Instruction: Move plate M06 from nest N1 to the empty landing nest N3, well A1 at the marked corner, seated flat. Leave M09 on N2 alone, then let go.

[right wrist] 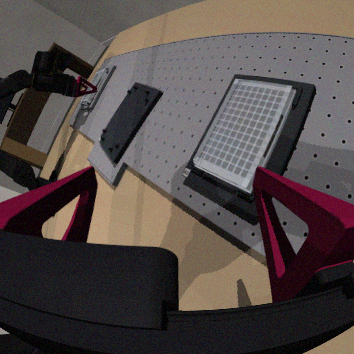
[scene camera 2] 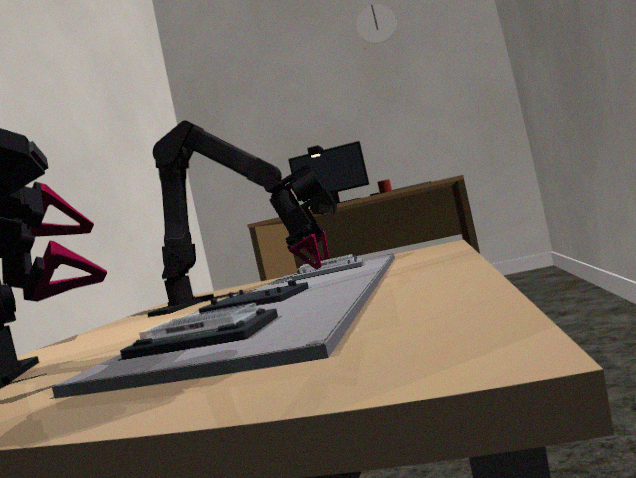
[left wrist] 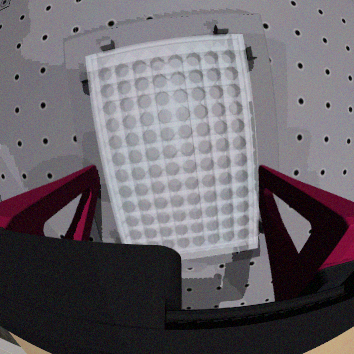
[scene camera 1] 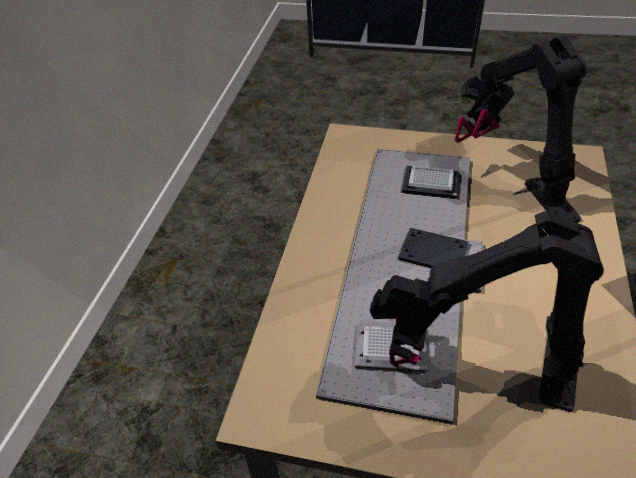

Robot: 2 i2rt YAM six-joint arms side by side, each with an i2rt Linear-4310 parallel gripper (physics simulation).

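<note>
A white well plate [scene camera 1: 376, 341] [left wrist: 175, 125] sits on a light grey nest [scene camera 1: 381, 366] [left wrist: 265, 125]. My left gripper [scene camera 1: 405, 356] [scene camera 2: 322, 261] [left wrist: 176, 173] is open, its fingers on either side of that plate's long sides; contact is unclear. A second plate [scene camera 1: 430, 178] [scene camera 2: 200, 322] [right wrist: 245, 130] sits on a black nest [scene camera 1: 430, 193] [scene camera 2: 190, 343] [right wrist: 300, 105]. The empty nest [scene camera 1: 431, 248] [scene camera 2: 257, 296] [right wrist: 131, 122], dark with small corner posts, lies between them. My right gripper [scene camera 1: 466, 137] [scene camera 2: 99, 249] [right wrist: 174, 175] is open and empty, raised near the second plate. Plate names are not readable.
All three nests stand on a grey perforated board [scene camera 1: 365, 287] [scene camera 2: 329, 313] on a wooden table [scene camera 1: 293, 287] [scene camera 2: 437, 308]. The left forearm reaches over the board beside the empty nest in scene camera 1. A desk with a monitor [scene camera 2: 339, 167] stands behind.
</note>
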